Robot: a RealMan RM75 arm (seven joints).
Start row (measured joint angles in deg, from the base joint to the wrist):
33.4, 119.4, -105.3, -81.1, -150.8, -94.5, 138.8
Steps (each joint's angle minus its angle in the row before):
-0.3, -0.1, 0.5, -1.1, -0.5, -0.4, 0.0
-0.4, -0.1, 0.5, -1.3, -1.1, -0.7, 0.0
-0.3, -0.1, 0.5, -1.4, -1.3, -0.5, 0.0
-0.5, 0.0, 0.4, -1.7, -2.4, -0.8, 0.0
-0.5, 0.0, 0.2, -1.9, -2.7, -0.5, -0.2
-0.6, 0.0, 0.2, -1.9, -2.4, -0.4, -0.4
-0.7, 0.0, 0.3, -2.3, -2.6, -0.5, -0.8
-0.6, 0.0, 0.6, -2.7, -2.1, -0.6, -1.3
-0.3, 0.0, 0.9, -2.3, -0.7, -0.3, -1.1
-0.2, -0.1, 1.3, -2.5, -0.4, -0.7, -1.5
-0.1, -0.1, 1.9, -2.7, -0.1, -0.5, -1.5
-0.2, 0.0, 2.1, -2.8, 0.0, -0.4, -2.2
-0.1, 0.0, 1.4, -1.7, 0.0, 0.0, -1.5
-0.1, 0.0, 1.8, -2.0, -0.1, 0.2, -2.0
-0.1, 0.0, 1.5, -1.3, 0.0, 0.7, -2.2
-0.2, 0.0, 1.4, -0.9, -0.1, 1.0, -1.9
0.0, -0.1, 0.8, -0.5, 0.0, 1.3, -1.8
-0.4, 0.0, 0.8, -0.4, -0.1, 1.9, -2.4
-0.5, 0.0, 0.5, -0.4, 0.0, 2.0, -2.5
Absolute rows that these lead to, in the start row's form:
33.1, 119.3, -104.8, -82.2, -151.3, -94.9, 138.8
32.7, 119.2, -104.3, -83.5, -152.4, -95.6, 138.8
32.4, 119.1, -103.8, -84.9, -153.7, -96.1, 138.8
31.9, 119.1, -103.4, -86.6, -156.1, -96.9, 138.8
31.4, 119.1, -103.2, -88.5, -158.8, -97.4, 138.6
30.8, 119.1, -103.0, -90.4, -161.2, -97.8, 138.2
30.1, 119.1, -102.7, -92.7, -163.8, -98.3, 137.4
29.5, 119.1, -102.1, -95.4, -165.9, -98.9, 136.1
29.2, 119.1, -101.2, -97.7, -166.6, -99.2, 135.0
29.0, 119.0, -99.9, -100.2, -167.0, -99.9, 133.5
28.9, 118.9, -98.0, -102.9, -167.1, -100.4, 132.0
28.7, 118.9, -95.9, -105.7, -167.1, -100.8, 129.8
28.6, 118.9, -94.5, -107.4, -167.1, -100.8, 128.3
28.5, 118.9, -92.7, -109.4, -167.2, -100.6, 126.3
28.4, 118.9, -91.2, -110.7, -167.2, -99.9, 124.1
28.2, 118.9, -89.8, -111.6, -167.3, -98.9, 122.2
28.2, 118.8, -89.0, -112.1, -167.3, -97.6, 120.4
27.8, 118.8, -88.2, -112.5, -167.4, -95.7, 118.0
27.3, 118.8, -87.7, -112.9, -167.4, -93.7, 115.5

